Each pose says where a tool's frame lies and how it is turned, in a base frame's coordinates. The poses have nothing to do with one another.
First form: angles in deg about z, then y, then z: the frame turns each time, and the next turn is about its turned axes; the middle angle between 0 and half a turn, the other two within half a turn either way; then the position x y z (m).
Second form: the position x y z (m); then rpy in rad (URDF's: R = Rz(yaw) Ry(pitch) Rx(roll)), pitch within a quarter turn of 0, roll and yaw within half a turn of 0. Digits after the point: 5 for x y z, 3 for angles.
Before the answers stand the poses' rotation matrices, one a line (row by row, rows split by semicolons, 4 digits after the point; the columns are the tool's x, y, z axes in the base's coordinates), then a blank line. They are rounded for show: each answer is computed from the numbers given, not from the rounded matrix.
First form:
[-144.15 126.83 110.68 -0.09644 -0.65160 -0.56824]
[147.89 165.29 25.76 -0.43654 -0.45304 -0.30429]
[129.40 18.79 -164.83 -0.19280 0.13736 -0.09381]
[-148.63 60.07 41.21 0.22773 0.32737 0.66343]
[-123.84 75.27 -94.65 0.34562 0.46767 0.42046]
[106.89 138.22 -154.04 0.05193 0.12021 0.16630]
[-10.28 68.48 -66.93 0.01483 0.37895 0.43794]
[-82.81 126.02 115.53 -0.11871 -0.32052 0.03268]
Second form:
0.3763 -0.6614 -0.6488; -0.8823 -0.0422 -0.4688; 0.2827 0.7488 -0.5994
0.5068 -0.8348 -0.2151; -0.8312 -0.5394 0.1350; -0.2287 0.1104 -0.9672
0.7822 0.5886 -0.2044; -0.5400 0.8040 0.2489; 0.3109 -0.0843 0.9467
0.0225 0.6723 -0.7400; -0.7579 -0.4712 -0.4511; -0.6520 0.5710 0.4989
-0.8164 -0.2085 -0.5386; 0.5722 -0.1654 -0.8033; 0.0784 -0.9640 0.2543
0.2241 0.9552 -0.1936; 0.7687 -0.0511 0.6375; 0.5990 -0.2917 -0.7457
-0.0228 0.4020 0.9154; -0.9309 0.3253 -0.1660; -0.3645 -0.8559 0.3668
0.9270 -0.3612 0.1012; -0.1385 -0.5804 -0.8025; 0.3486 0.7298 -0.5881

[-0.09644 -0.65160 -0.56824 2.246 -0.287 -1.168]
[-0.43654 -0.45304 -0.30429 3.028 0.231 -1.023]
[-0.19280 0.13736 -0.09381 -0.089 -0.316 -0.604]
[0.22773 0.32737 0.66343 0.853 0.710 -1.541]
[0.34562 0.46767 0.42046 -1.313 -0.078 2.530]
[0.05193 0.12021 0.16630 -2.769 -0.642 1.287]
[0.01483 0.37895 0.43794 -1.166 0.373 -1.595]
[-0.11871 -0.32052 0.03268 2.249 -0.356 -0.148]

